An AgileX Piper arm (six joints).
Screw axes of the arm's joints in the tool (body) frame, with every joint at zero. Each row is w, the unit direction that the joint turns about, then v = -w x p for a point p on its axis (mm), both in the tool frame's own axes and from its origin. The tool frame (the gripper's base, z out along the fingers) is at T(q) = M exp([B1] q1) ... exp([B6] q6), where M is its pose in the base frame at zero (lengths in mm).
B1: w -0.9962 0 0.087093 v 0 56.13 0
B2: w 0 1 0 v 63.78 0 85.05
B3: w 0 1 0 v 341.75 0 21.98
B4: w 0 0 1 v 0 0 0
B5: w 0 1 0 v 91 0 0
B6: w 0 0 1 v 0 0 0
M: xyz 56.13 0 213.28 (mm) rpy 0 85.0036 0 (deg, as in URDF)
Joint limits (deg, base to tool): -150..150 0..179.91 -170..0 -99.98..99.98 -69.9..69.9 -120..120
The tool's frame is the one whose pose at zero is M.
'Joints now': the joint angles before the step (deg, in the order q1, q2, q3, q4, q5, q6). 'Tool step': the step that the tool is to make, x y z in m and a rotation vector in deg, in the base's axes. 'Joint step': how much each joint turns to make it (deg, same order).
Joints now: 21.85 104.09 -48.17 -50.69 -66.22 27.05
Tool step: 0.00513 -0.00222 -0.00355 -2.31 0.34 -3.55
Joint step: 0.00 0.00 0.00 2.24 3.66 -1.74
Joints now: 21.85 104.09 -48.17 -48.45 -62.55 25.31
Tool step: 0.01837 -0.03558 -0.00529 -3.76 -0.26 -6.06
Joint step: -6.59 0.00 0.10 -2.17 2.45 -1.11
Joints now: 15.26 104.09 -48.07 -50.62 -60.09 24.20
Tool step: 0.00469 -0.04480 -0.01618 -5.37 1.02 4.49
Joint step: -9.93 1.63 0.00 -16.00 -3.98 3.20
